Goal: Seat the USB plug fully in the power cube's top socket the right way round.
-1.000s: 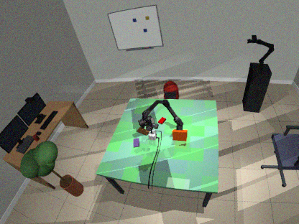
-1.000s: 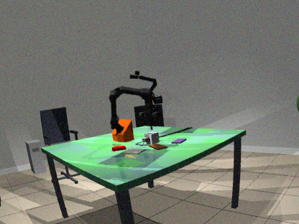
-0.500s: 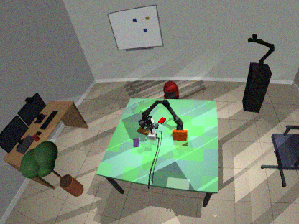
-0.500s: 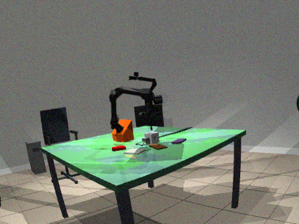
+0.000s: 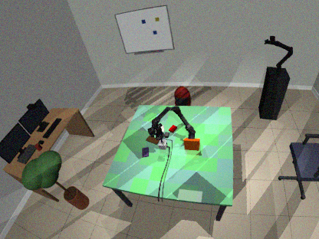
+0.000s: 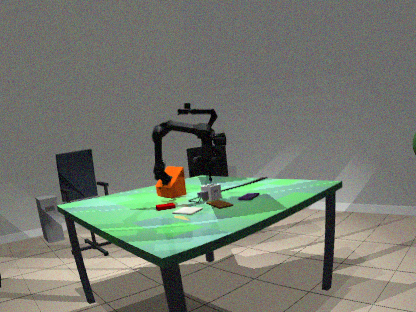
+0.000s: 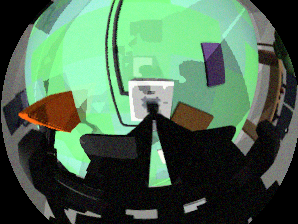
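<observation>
Right now the dark USB plug is 2 cm below my gripper tip. From my gripper tip the other things lie so: white card 24 cm to the right, 13 cm below, 13 cm ahead; then orange-brown card 15 cm ahead, 13 cm below, 7 cm to the right; then purple card 17 cm ahead, 12 cm to the left, 12 cm below.
</observation>
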